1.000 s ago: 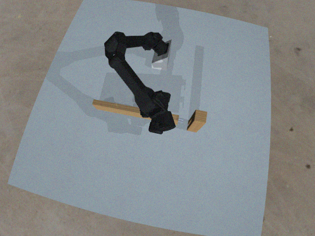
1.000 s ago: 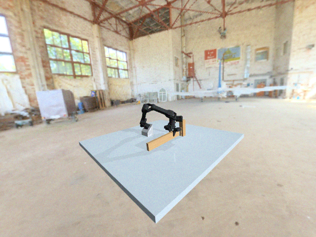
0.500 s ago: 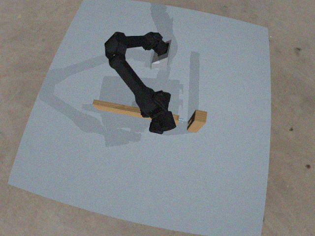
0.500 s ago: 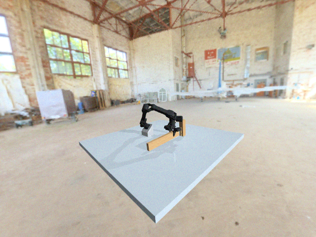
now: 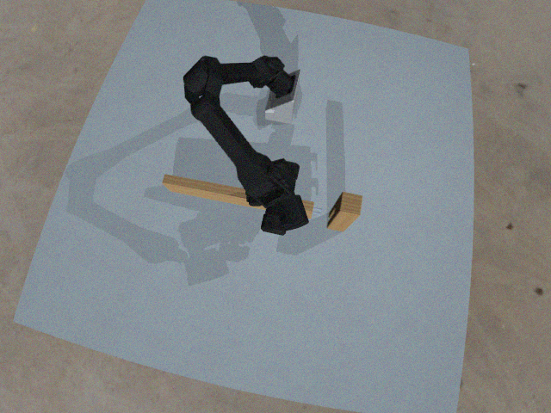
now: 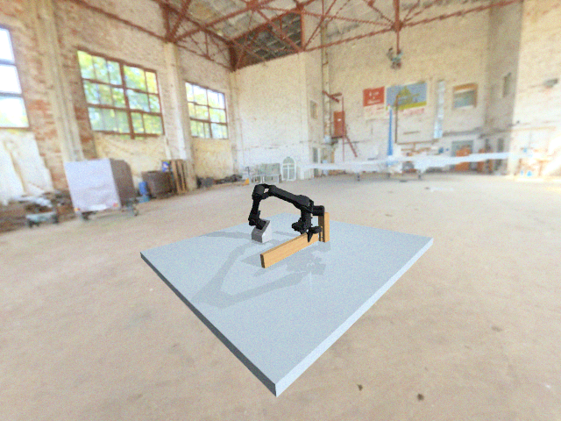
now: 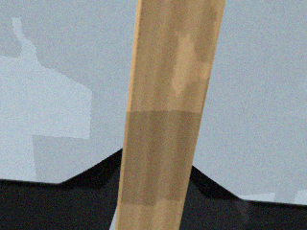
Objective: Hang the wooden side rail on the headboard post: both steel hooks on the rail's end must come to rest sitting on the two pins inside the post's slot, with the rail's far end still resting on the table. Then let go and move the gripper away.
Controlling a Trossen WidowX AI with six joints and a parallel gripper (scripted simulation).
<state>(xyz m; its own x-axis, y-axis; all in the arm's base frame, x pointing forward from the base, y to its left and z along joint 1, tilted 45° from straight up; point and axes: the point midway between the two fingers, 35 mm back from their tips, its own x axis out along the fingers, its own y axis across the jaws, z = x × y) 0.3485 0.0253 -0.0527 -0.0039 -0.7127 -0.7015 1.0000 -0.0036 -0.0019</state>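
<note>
The headboard post lies 16 cm to the left of my gripper tip and 4 cm above it.
</note>
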